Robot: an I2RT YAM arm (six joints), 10 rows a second.
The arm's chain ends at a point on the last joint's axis. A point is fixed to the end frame.
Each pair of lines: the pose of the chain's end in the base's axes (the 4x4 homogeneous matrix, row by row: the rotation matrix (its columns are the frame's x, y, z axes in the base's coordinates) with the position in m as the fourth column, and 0 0 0 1 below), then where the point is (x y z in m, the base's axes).
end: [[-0.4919 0.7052 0.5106 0.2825], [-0.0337 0.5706 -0.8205 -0.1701], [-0.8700 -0.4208 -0.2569 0.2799], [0 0 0 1]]
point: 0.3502 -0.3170 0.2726
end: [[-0.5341 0.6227 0.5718 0.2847], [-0.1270 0.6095 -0.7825 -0.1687], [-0.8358 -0.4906 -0.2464 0.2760], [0 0 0 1]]
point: 0.3657 -0.3089 0.2719
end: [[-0.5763 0.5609 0.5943 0.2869], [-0.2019 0.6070 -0.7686 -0.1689], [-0.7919 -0.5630 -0.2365 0.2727], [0 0 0 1]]
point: 0.3744 -0.3052 0.2716
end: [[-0.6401 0.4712 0.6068 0.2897], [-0.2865 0.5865 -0.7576 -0.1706], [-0.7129 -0.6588 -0.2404 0.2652], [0 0 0 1]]
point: 0.3835 -0.3026 0.2649
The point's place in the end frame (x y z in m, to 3 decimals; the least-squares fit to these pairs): -0.022 -0.033 0.157
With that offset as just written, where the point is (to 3 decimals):
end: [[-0.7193 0.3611 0.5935 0.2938], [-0.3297 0.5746 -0.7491 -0.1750], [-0.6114 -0.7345 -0.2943 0.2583], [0 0 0 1]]
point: 0.391 -0.304 0.250
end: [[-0.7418 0.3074 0.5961 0.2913], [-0.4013 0.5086 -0.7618 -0.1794], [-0.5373 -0.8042 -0.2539 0.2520], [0 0 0 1]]
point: 0.391 -0.307 0.250
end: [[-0.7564 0.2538 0.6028 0.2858], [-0.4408 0.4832 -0.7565 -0.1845], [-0.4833 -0.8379 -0.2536 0.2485], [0 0 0 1]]
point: 0.389 -0.310 0.247
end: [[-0.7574 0.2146 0.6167 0.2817], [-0.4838 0.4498 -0.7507 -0.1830], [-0.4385 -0.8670 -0.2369 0.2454], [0 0 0 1]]
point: 0.388 -0.305 0.246
